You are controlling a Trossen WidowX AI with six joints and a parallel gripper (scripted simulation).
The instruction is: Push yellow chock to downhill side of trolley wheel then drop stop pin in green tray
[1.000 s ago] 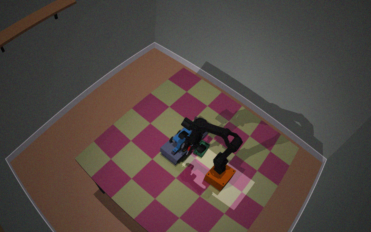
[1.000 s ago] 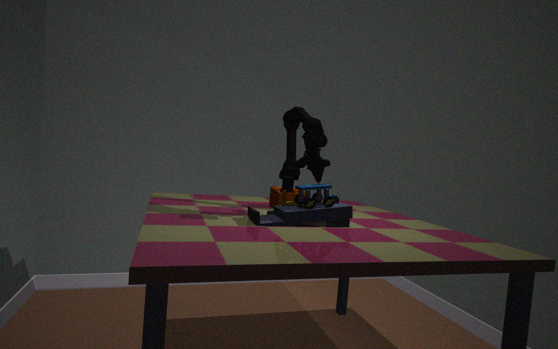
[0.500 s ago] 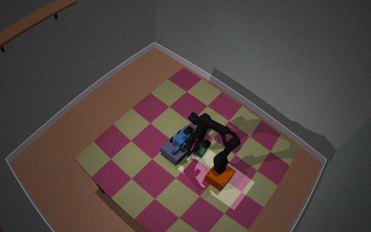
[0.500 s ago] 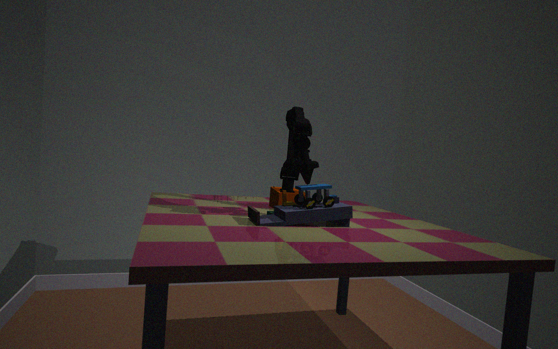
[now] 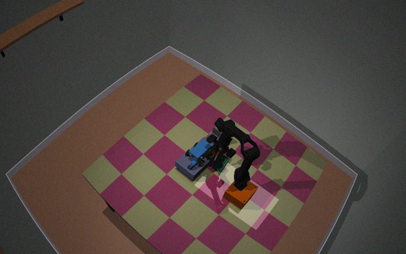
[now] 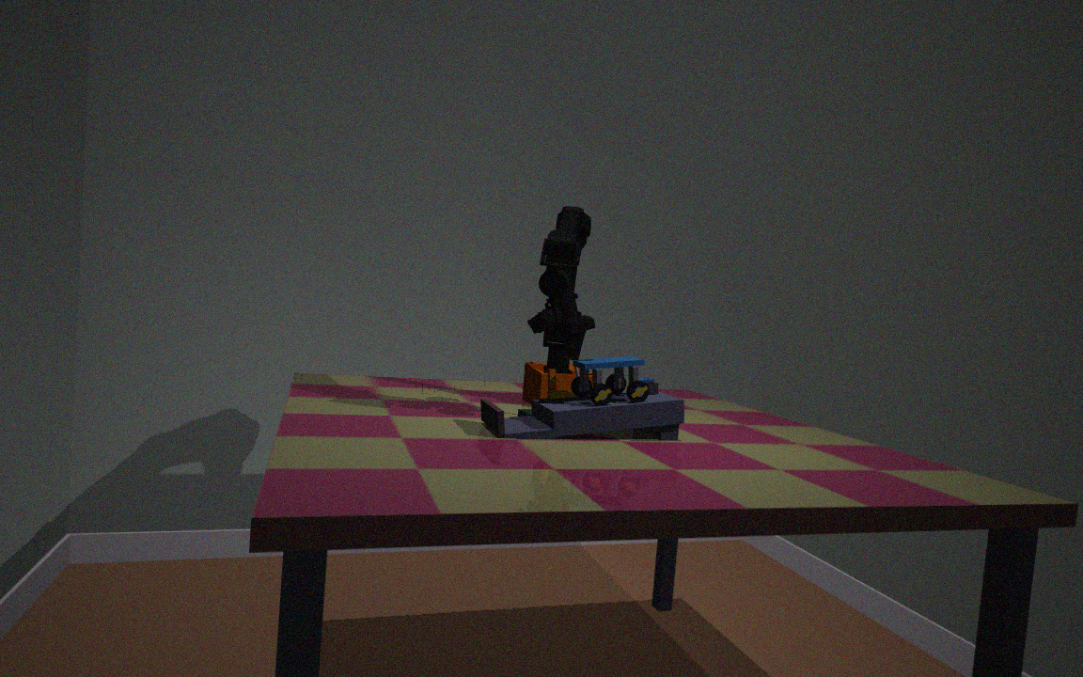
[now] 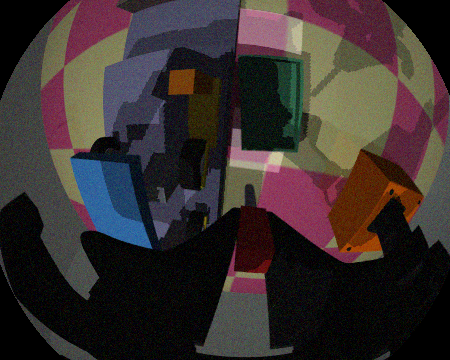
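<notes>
Now: the green tray 15 cm below my gripper tip, 5 cm to the right of it and 1 cm behind it. Round my gripper tip: yellow chock 6 cm below, 5 cm ahead, 4 cm to the right; then red-headed stop pin right at my gripper tip; then blue-topped trolley 10 cm ahead, 6 cm to the left, 3 cm below.
</notes>
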